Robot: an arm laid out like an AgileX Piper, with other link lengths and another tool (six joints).
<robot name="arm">
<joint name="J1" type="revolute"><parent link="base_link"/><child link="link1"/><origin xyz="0 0 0.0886" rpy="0 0 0"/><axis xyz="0 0 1"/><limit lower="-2.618" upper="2.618"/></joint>
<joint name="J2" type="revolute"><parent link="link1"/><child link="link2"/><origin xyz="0 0 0" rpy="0 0 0"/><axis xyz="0 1 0"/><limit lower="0" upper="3.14"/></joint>
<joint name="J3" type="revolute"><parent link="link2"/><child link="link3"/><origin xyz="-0.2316 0 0.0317" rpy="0 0 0"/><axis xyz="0 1 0"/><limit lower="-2.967" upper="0"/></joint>
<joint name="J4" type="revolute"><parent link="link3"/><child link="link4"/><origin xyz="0.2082 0 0.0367" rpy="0 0 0"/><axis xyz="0.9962 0 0.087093"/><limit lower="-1.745" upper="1.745"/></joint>
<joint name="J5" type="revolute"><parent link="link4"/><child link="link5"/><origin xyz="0 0 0" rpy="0 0 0"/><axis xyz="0 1 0"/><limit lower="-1.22" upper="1.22"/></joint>
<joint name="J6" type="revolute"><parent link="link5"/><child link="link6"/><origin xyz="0.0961 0 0.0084" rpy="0 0 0"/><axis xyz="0.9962 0 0.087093"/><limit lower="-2.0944" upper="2.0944"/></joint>
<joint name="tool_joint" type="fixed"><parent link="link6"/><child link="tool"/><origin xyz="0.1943 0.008 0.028" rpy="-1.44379 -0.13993 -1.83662"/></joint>
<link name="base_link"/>
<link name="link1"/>
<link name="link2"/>
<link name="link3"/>
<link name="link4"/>
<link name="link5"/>
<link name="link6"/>
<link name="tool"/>
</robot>
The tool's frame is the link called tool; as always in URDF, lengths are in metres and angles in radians.
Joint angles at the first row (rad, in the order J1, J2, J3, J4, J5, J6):
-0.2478 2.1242 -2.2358 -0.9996 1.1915 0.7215
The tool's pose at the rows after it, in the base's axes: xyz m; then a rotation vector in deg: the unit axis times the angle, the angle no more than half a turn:
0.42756 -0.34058 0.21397 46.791 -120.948 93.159
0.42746 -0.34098 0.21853 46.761 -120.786 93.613
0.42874 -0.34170 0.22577 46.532 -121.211 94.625
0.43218 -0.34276 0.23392 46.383 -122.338 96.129
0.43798 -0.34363 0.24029 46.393 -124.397 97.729
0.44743 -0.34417 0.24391 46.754 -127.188 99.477
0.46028 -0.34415 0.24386 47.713 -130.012 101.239
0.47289 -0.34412 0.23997 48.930 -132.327 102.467
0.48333 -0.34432 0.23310 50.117 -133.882 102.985
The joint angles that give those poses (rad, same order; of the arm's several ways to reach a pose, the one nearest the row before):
-0.2478 2.1236 -2.2397 -1.0012 1.1927 0.7121
-0.2488 2.1229 -2.2539 -0.9998 1.1950 0.7000
-0.2529 2.1219 -2.2773 -0.9915 1.1913 0.6868
-0.2621 2.1203 -2.3040 -0.9725 1.1759 0.6739
-0.2760 2.1204 -2.3309 -0.9391 1.1506 0.6643
-0.2937 2.1257 -2.3559 -0.8933 1.1121 0.6590
-0.3122 2.1373 -2.3729 -0.8442 1.0614 0.6568
-0.3283 2.1533 -2.3810 -0.8019 1.0119 0.6563
-0.3397 2.1729 -2.3854 -0.7720 0.9734 0.6564

